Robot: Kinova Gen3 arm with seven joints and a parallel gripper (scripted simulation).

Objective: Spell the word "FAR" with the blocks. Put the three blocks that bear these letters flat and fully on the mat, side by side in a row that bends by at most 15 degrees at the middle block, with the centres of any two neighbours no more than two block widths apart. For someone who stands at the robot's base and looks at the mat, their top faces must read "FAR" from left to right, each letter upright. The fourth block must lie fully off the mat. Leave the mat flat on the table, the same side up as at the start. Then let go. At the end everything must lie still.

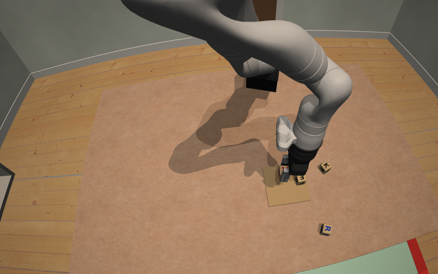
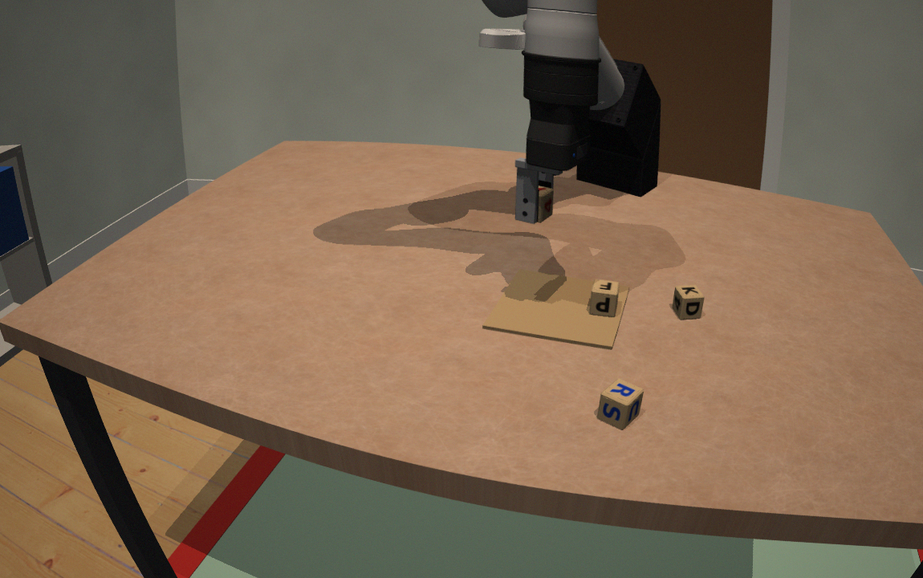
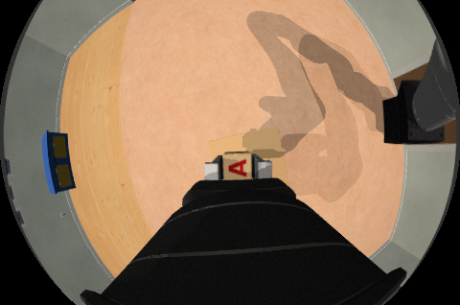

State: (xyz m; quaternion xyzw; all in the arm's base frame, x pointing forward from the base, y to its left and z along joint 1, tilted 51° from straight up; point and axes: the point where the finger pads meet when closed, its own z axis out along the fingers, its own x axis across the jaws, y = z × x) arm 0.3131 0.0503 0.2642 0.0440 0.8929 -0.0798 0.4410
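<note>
The tan mat lies 13 cm below my hand, 3 cm to the left of it and 2 cm behind it. Round my hand: F block (11 cm below, 8 cm to the left, 2 cm behind); then R block (17 cm ahead, 12 cm to the left, 11 cm below); then K block (18 cm to the left, 11 cm below, 4 cm behind).
</note>
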